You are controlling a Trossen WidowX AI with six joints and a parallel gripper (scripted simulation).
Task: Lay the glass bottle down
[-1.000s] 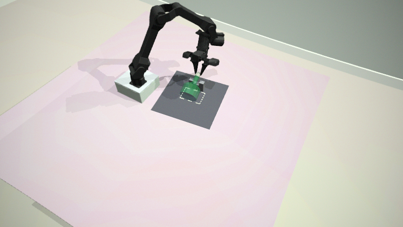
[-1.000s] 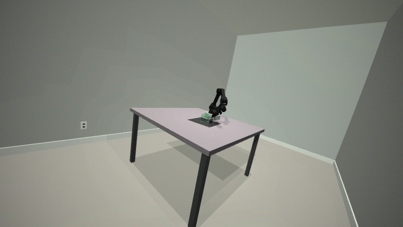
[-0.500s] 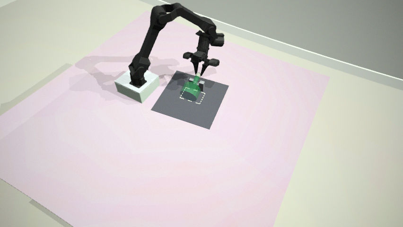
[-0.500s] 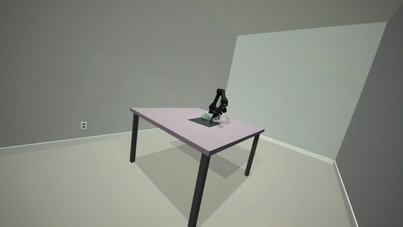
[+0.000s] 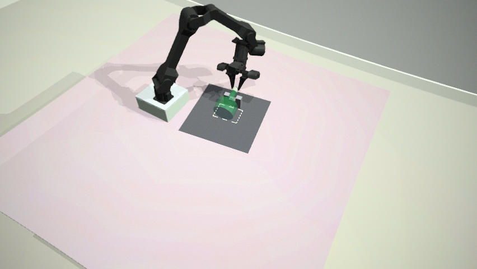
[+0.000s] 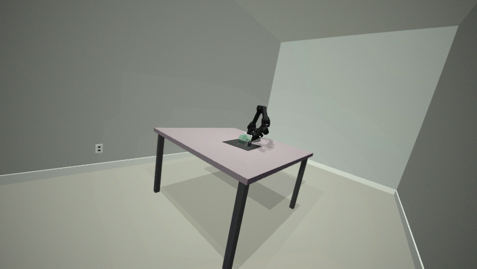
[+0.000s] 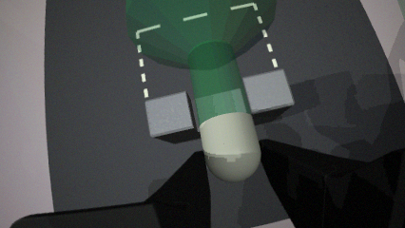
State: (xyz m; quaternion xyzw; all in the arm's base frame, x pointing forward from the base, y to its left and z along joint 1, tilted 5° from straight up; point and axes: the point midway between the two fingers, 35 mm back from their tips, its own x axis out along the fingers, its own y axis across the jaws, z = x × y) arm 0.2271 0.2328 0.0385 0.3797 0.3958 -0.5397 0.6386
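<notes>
Right now my gripper tip is 5 cm to the left of the green glass bottle, 1 cm short of it and 1 cm above it. Also, from my gripper tip: dark mat 10 cm to the right, 7 cm below, 2 cm ahead.
</notes>
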